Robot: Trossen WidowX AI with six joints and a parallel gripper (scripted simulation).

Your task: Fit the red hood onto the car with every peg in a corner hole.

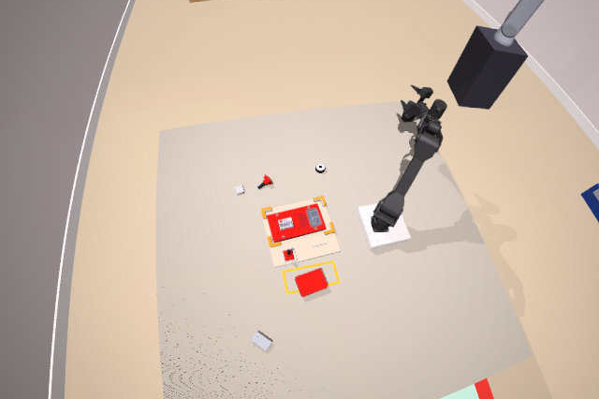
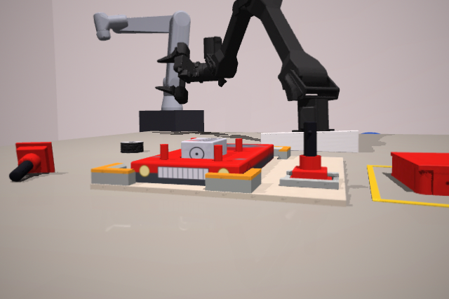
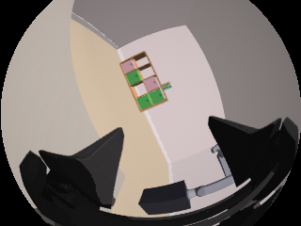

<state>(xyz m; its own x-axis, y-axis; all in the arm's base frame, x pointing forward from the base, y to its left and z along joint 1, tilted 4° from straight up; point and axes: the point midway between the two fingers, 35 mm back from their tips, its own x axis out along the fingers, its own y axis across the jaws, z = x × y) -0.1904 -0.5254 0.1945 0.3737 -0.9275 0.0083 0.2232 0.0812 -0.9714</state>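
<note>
My gripper tip is 460 mm short of the red hood, 780 mm to the right of it and 170 mm above it. Also, from my gripper tip: grey engine block (540 mm ahead, 560 mm to the left, 170 mm below); then black wheel (400 mm ahead, 300 mm to the left, 180 mm below); then jig (500 mm ahead, 560 mm to the left, 180 mm below).
</note>
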